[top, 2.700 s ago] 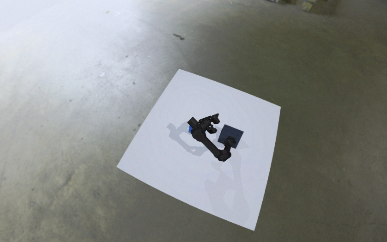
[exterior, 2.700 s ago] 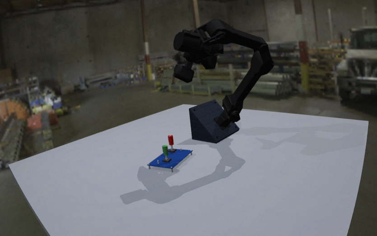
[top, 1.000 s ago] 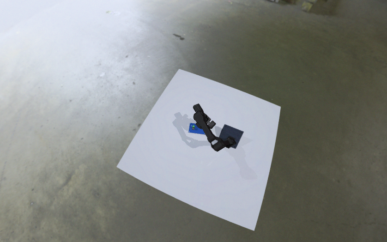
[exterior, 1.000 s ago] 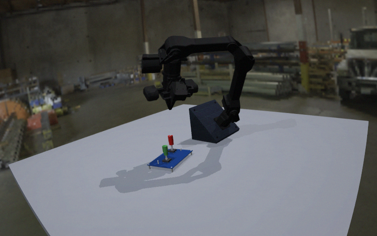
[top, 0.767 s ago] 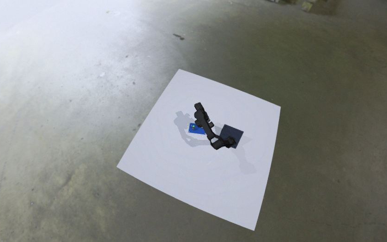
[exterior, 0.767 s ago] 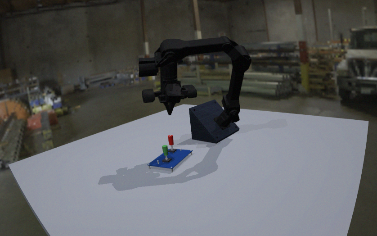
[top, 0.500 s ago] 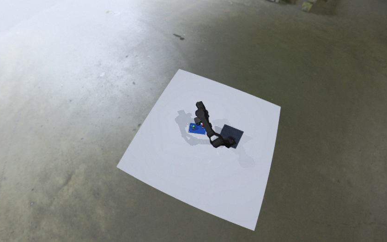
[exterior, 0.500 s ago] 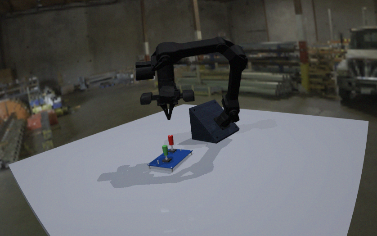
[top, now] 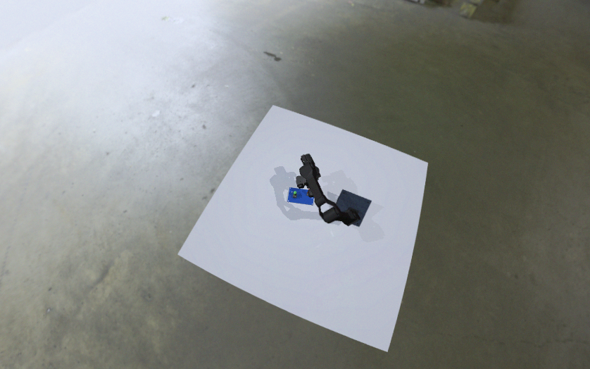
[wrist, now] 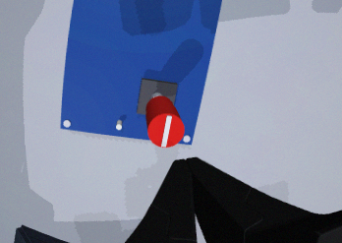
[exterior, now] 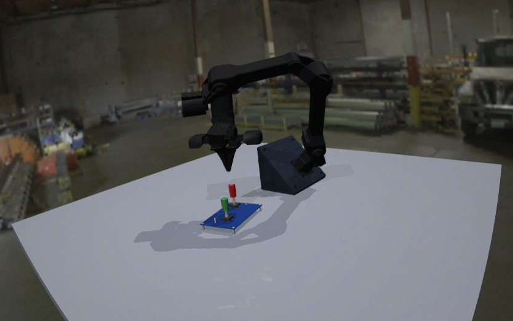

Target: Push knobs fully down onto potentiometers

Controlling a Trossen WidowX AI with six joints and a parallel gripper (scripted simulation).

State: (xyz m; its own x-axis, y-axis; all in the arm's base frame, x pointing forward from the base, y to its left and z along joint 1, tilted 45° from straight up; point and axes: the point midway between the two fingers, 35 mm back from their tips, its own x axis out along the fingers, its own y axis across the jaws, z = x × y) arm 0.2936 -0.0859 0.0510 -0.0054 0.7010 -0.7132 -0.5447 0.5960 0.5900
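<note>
Now: the red knob 5 cm below my gripper tip. The rest, counted from my gripper tip: green knob (7 cm ahead, 5 cm to the left, 6 cm below).
</note>
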